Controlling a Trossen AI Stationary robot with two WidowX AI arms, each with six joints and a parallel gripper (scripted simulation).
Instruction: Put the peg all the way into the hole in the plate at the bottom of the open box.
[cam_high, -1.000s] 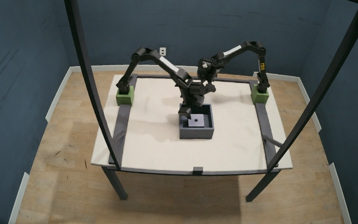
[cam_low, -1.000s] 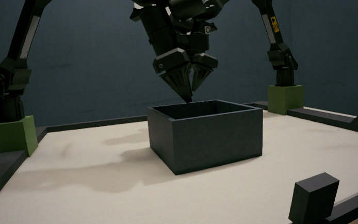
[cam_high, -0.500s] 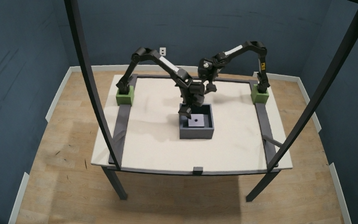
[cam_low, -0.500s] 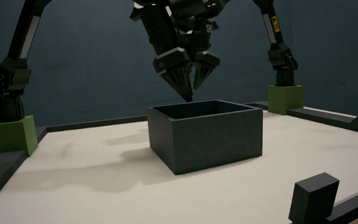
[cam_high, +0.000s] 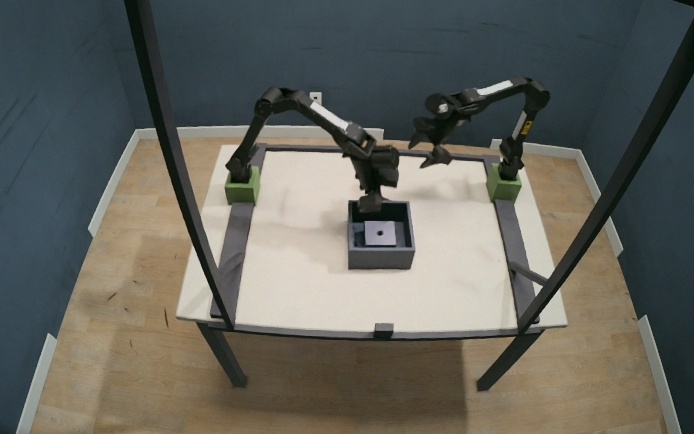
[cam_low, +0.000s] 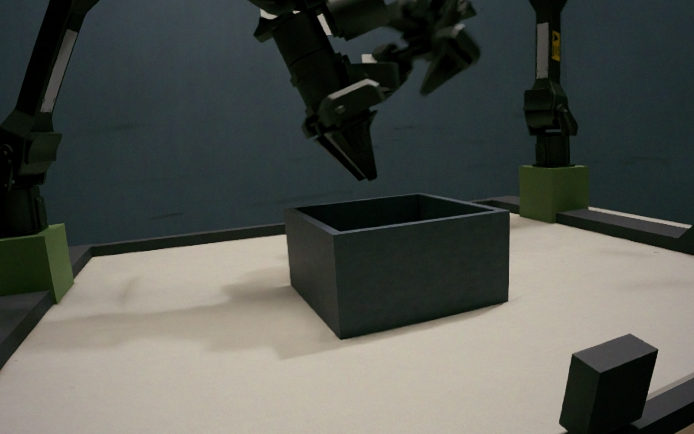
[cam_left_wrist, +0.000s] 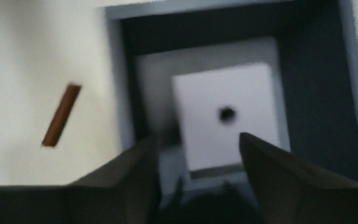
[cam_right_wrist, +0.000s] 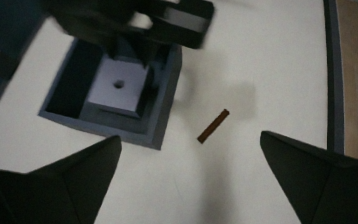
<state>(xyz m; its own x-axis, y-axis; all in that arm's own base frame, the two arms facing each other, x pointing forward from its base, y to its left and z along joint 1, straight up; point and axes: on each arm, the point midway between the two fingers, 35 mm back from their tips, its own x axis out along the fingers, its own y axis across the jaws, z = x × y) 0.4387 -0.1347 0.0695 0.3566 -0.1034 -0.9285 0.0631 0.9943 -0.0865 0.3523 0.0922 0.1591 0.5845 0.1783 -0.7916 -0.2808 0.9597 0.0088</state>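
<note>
The brown peg is 15 cm below my left hand, 13 cm ahead of it and 5 cm to the right of it. Also, from my left hand: grey plate: 12 cm below, 5 cm behind, 1 cm to the right; then box: 13 cm below, 5 cm behind, 1 cm to the right.
</note>
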